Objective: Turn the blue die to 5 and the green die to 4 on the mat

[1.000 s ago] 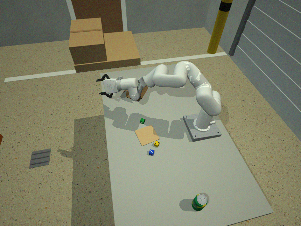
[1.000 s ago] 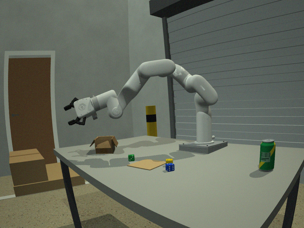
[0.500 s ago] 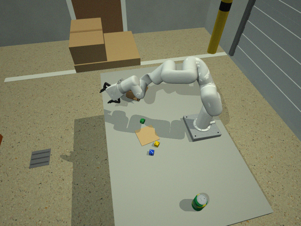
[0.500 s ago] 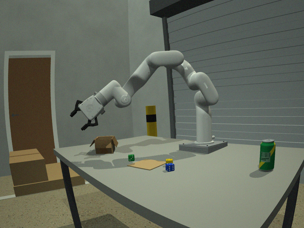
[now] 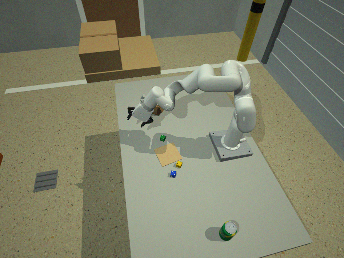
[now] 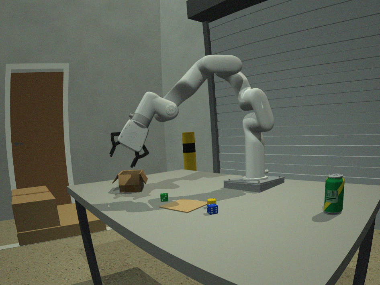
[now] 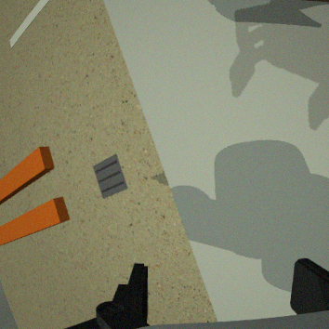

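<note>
Now: the yellow die 26 cm to the left of my hand, 21 cm behind it and 17 cm below it. Also, from my hand: green die: 17 cm below, 16 cm behind, 4 cm to the left; cardboard box: 28 cm to the right, 18 cm behind, 14 cm below; cardboard mat: 18 cm below, 16 cm to the left, 16 cm behind.
</note>
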